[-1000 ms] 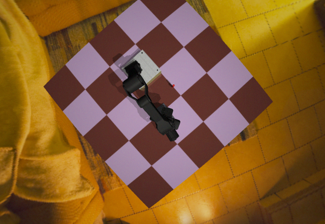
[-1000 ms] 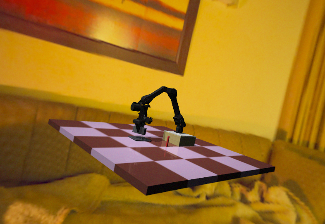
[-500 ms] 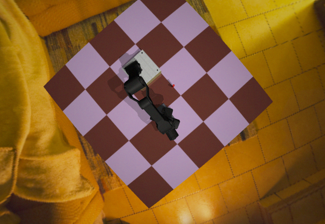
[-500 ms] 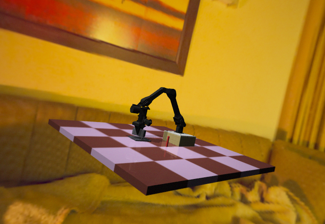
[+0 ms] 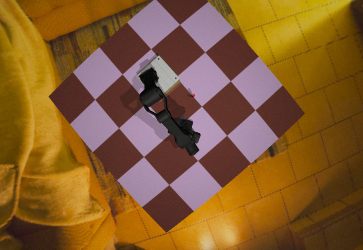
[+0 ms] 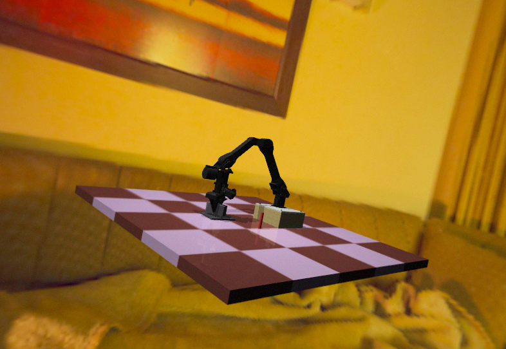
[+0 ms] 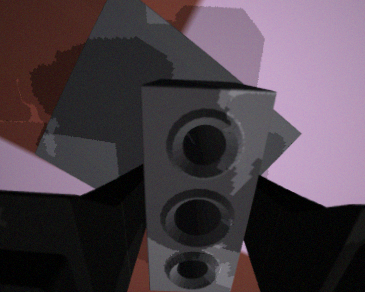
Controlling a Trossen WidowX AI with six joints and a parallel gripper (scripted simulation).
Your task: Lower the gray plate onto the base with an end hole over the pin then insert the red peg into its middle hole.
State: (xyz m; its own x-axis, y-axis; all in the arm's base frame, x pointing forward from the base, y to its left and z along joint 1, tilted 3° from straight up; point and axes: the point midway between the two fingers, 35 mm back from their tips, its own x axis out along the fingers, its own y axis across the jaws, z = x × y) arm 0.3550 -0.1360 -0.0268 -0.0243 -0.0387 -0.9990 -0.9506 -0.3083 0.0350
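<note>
The gray plate is 30 mm above my gripper tip. Also, from my gripper tip: red peg 210 mm to the left, 90 mm behind, 10 mm above; then dark base 20 mm to the left, 20 mm below, 20 mm behind.
</note>
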